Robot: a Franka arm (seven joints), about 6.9 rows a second.
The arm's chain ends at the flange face. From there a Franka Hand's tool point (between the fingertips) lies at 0.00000 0.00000 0.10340 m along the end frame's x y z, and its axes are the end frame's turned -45 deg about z.
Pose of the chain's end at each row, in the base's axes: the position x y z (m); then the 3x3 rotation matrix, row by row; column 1 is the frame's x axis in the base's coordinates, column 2 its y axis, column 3 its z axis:
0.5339, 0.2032, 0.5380; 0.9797, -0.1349, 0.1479; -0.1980, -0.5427, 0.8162; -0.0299, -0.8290, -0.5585
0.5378, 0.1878, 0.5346; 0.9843, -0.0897, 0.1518; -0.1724, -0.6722, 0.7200; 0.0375, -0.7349, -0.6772
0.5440, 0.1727, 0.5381; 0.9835, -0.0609, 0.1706; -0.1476, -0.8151, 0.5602; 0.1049, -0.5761, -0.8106
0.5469, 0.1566, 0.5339; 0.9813, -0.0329, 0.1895; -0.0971, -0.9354, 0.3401; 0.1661, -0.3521, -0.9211
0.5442, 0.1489, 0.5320; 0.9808, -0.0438, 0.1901; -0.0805, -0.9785, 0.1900; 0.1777, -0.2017, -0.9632
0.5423, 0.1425, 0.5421; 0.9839, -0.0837, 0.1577; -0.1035, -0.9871, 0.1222; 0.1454, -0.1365, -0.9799
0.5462, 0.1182, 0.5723; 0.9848, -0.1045, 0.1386; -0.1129, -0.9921, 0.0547; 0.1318, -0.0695, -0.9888
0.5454, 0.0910, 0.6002; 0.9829, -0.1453, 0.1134; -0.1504, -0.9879, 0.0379; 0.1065, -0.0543, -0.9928
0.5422, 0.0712, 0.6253; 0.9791, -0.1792, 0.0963; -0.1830, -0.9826, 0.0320; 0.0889, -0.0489, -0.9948
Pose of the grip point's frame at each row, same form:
0.5492, 0.2876, 0.4803; 0.7881, 0.5974, 0.1479; 0.2437, -0.5238, 0.8162; 0.5650, -0.6073, -0.5585
0.5535, 0.2622, 0.4646; 0.7594, 0.6326, 0.1518; 0.3534, -0.5972, 0.7200; 0.5462, -0.4931, -0.6772
0.5616, 0.2306, 0.4543; 0.7385, 0.6524, 0.1706; 0.4720, -0.6807, 0.5602; 0.4815, -0.3332, -0.8106
0.5665, 0.1918, 0.4387; 0.7171, 0.6706, 0.1895; 0.5928, -0.7301, 0.3401; 0.3664, -0.1315, -0.9211
0.5639, 0.1685, 0.4324; 0.7245, 0.6626, 0.1901; 0.6350, -0.7488, 0.1900; 0.2683, -0.0170, -0.9632
0.5586, 0.1551, 0.4408; 0.7549, 0.6365, 0.1577; 0.6248, -0.7712, 0.1222; 0.1993, 0.0063, -0.9799
0.5605, 0.1239, 0.4701; 0.7703, 0.6225, 0.1386; 0.6217, -0.7814, 0.0547; 0.1423, 0.0441, -0.9888
0.5571, 0.0949, 0.4975; 0.7978, 0.5923, 0.1134; 0.5922, -0.8049, 0.0379; 0.1137, 0.0369, -0.9928
0.5522, 0.0745, 0.5224; 0.8190, 0.5656, 0.0963; 0.5654, -0.8242, 0.0320; 0.0974, 0.0283, -0.9948

